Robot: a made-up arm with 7 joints.
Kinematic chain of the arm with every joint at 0, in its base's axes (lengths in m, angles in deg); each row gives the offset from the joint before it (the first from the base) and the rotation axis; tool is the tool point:
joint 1: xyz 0 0 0.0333 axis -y
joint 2: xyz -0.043 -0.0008 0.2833 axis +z
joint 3: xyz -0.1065 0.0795 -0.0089 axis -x
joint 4: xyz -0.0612 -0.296 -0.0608 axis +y
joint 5: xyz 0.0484 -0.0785 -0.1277 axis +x
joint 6: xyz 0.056 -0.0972 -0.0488 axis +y
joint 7: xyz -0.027 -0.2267 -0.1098 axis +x
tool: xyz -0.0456 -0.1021 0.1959
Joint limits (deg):
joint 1: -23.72..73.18
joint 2: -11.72..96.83
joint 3: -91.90..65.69
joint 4: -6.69..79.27
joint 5: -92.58..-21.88
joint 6: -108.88..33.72
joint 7: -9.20..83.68
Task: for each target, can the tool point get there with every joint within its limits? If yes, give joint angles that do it. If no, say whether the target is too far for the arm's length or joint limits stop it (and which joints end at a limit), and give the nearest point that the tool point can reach.
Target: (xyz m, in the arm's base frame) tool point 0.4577 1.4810 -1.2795
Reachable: no: too far | nearest point 0.2214 0.4744 -0.6017 | short by 1.236 m
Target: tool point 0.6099 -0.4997 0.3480
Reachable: yes | joints 0.63 55.27 8.93 28.35 -28.75 -91.73 41.61
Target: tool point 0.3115 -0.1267 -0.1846
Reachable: yes | joints 7.36 55.39 -67.29 38.53 -71.12 -13.02 45.34
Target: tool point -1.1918 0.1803 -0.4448
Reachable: no: joint limits stop it (at a limit: joint 1, joint 3, joint 4, joint 5, joint 7) | nearest point -0.7415 0.1005 -0.3575 | short by 0.466 m
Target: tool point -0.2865 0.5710 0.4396
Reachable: no: joint limits stop it (at a limit: joint 1, joint 2, joint 7) | nearest point -0.2816 0.3774 0.4327 | short by 0.194 m
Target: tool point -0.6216 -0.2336 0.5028
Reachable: yes | joints 61.45 10.10 33.06 29.71 -85.26 -55.31 45.50
